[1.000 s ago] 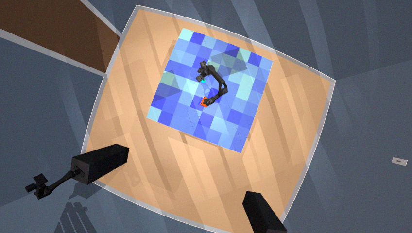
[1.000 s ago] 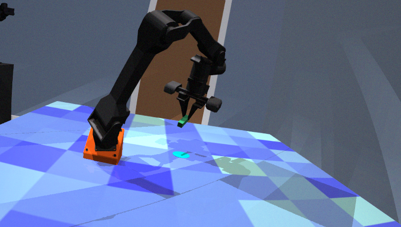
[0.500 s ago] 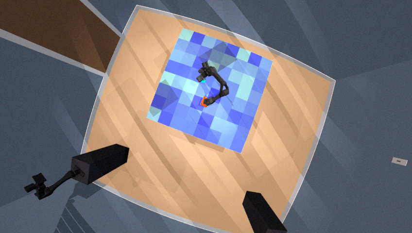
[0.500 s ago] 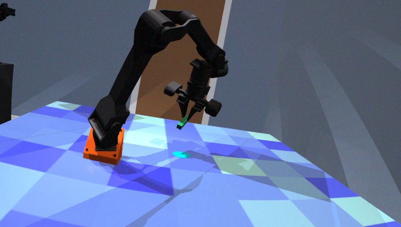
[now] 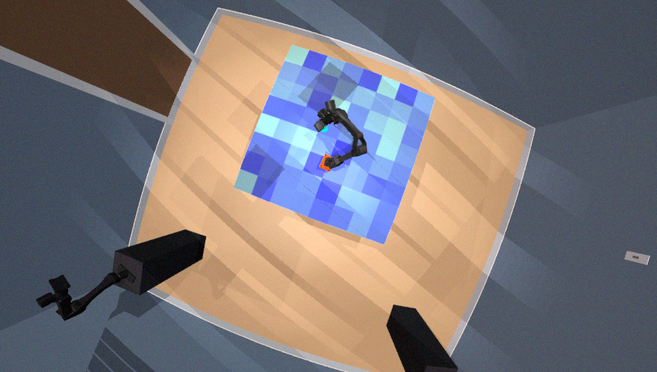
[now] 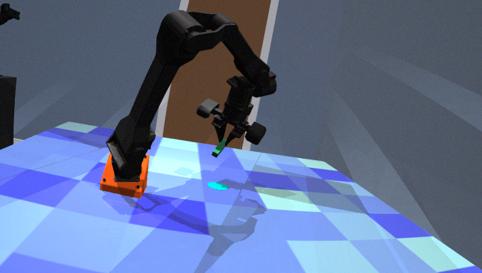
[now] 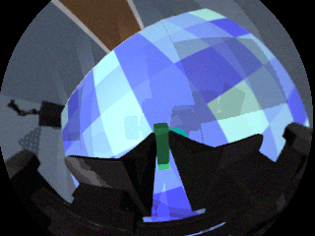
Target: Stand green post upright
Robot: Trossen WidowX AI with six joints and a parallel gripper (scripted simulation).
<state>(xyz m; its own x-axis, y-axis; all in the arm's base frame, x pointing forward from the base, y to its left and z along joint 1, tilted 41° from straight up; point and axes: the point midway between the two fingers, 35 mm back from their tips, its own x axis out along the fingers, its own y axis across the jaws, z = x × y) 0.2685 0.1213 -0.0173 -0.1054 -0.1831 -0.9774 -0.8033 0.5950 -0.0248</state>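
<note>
Right now my gripper tip is 12 cm above the cyan circle and 2 cm to the left of it. From my gripper tip the other things lie so: green post 2 cm to the right, 1 cm below, 1 cm behind.
</note>
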